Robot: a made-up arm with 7 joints.
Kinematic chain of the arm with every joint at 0, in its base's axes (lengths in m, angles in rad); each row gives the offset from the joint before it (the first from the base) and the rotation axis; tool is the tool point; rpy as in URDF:
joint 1: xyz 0 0 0.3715 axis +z
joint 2: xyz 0 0 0 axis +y
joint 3: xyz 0 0 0.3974 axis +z
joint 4: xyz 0.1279 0 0 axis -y
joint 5: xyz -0.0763 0 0.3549 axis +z
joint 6: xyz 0 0 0 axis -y
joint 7: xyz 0.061 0 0 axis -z
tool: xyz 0 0 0 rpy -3.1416 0 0
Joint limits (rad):
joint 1: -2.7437..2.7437
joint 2: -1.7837..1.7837
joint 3: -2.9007..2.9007
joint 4: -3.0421..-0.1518
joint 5: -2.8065..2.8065
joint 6: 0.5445..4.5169
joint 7: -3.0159..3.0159
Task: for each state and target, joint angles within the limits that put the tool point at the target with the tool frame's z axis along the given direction. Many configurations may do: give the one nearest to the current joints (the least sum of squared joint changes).
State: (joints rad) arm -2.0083 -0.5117 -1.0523 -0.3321 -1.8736 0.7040 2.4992
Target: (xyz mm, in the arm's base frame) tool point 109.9 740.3 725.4 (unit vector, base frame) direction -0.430 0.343 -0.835
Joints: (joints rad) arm -1.8470 -1.2038 -0.9219 -0.1535 -1.6678 1.4534 2.4992
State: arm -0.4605 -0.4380 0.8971 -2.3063 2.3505 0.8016 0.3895
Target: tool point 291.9 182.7 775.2 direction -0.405 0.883 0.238
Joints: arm -0.5972 -0.7665 0.6402 -2.3113 2.2365 1.0004 0.3895
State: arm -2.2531 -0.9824 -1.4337 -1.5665 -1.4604 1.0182 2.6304
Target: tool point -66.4 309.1 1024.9 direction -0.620 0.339 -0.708
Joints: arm -2.2257 -1.0834 -0.4391 -1.5234 -1.1270 1.3251 2.6304
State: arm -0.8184 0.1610 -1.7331 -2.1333 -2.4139 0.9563 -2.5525
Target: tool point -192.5 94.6 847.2 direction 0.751 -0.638 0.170
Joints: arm -1.5470 0.9219 -2.6249 -2.2849 -1.7374 0.5445 -2.5525
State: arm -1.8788 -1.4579 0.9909 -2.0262 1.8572 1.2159 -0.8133
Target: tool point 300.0 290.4 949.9 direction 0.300 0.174 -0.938
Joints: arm -1.6177 -1.2233 0.4961 -1.5303 1.4099 0.7977 -0.8133
